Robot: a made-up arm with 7 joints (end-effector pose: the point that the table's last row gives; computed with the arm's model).
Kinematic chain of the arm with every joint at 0, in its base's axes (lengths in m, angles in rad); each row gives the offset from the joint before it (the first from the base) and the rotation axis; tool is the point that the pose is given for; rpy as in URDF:
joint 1: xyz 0 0 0.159 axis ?
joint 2: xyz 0 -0.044 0.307 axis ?
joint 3: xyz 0 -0.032 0.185 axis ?
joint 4: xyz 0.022 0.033 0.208 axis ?
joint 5: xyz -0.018 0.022 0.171 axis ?
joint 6: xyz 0 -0.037 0.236 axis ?
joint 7: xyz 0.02 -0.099 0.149 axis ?
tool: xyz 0 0 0 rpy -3.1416 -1.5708 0
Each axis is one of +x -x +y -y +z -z.
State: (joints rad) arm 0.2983 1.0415 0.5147 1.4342 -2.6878 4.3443 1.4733
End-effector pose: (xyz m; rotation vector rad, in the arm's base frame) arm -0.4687 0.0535 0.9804 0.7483 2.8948 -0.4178
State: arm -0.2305 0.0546 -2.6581 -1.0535 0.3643 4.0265 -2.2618
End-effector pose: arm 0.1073 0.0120 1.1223 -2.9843 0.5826 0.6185
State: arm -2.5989 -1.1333 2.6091 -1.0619 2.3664 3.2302 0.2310
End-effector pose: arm -0.6284 -0.0457 0.6570 1.2448 -0.4857 0.5918
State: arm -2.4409 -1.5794 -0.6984 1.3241 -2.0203 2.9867 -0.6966
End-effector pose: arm -0.5140 -0.2792 0.1737 2.7097 0.3839 0.9333
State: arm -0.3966 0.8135 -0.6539 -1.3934 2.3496 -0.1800 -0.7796
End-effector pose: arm -0.3983 0.5795 0.6202 0.1064 1.7273 0.3281
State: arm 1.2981 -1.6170 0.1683 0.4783 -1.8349 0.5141 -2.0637
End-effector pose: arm 0.1626 0.9237 0.2951 -1.0694 1.4330 -0.4920
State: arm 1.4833 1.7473 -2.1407 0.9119 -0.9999 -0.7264 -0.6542
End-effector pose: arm 0.2706 -0.7202 0.0373 -1.8965 0.0627 0.8068
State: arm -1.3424 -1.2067 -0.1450 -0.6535 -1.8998 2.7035 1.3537
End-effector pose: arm 0.2272 -0.3886 0.8612 1.4035 0.7731 1.1982
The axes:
joint 1: +z
joint 2: -y
joint 3: +z
joint 4: +y
joint 5: +z
joint 6: -y
joint 7: +x

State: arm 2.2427 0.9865 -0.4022 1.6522 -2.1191 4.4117 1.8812
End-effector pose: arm 0.3434 -0.0839 1.0759 1.3294 -2.0394 0.6118
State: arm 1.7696 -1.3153 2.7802 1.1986 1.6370 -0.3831 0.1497
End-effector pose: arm -0.0580 0.3169 1.1458 -2.1847 -0.1029 -2.0974
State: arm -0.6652 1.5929 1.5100 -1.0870 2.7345 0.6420 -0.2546
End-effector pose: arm -0.8666 0.0790 0.2745 0.2482 -2.2989 1.4867
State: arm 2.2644 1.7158 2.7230 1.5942 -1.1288 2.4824 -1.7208
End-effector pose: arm 0.3528 -0.3801 0.0493 1.4932 2.3478 0.4720
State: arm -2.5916 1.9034 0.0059 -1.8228 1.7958 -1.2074 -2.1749
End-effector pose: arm 0.2512 -0.0214 -0.0560 0.8407 0.0659 2.6421
